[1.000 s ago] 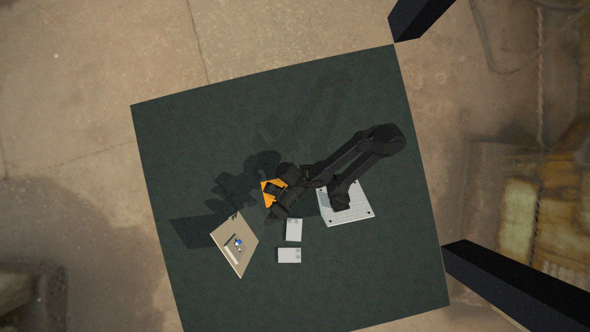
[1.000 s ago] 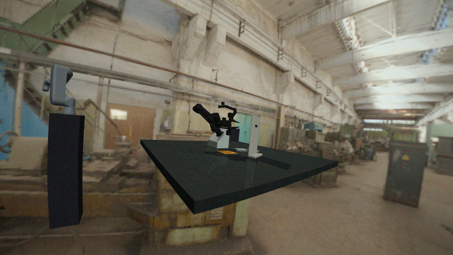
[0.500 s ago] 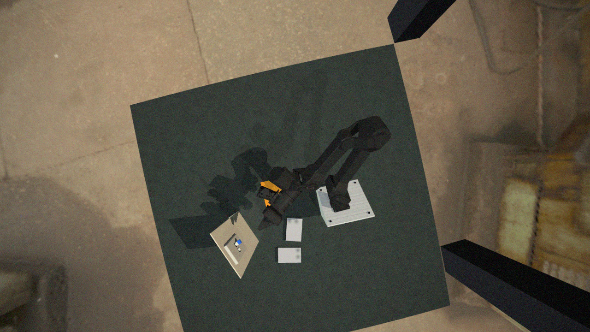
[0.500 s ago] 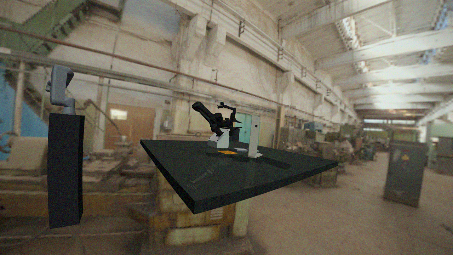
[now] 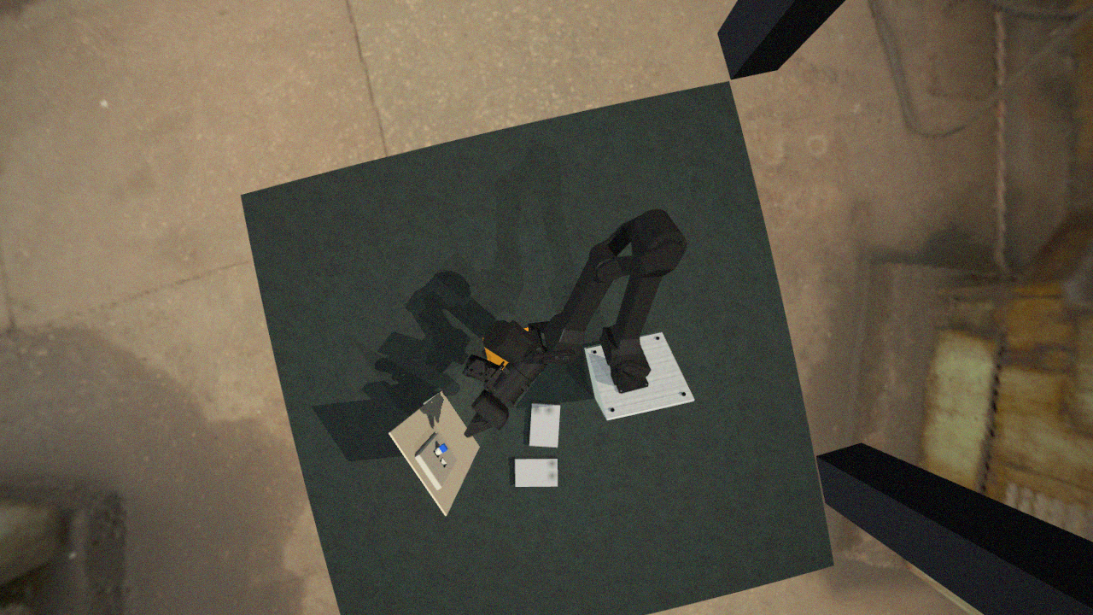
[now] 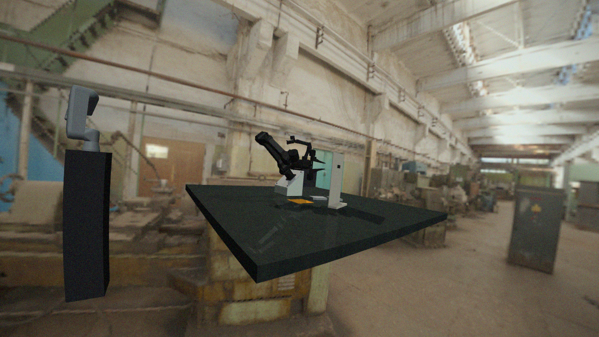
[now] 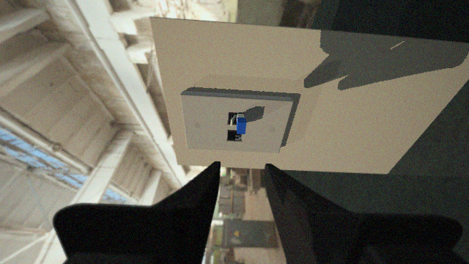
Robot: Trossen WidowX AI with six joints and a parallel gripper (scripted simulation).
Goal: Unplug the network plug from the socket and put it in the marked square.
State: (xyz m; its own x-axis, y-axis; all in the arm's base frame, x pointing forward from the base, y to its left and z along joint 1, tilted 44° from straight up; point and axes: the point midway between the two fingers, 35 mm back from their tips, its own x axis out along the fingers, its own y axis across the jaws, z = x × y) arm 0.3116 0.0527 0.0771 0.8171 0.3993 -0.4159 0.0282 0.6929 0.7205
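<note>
Now: the network plug 60 mm ahead of my gripper tip and 20 mm to the left of it. Round my gripper tip: upright panel 80 mm ahead, 30 mm to the left, 90 mm below; orange marked square 90 mm behind, 100 mm to the right, 230 mm below.
</note>
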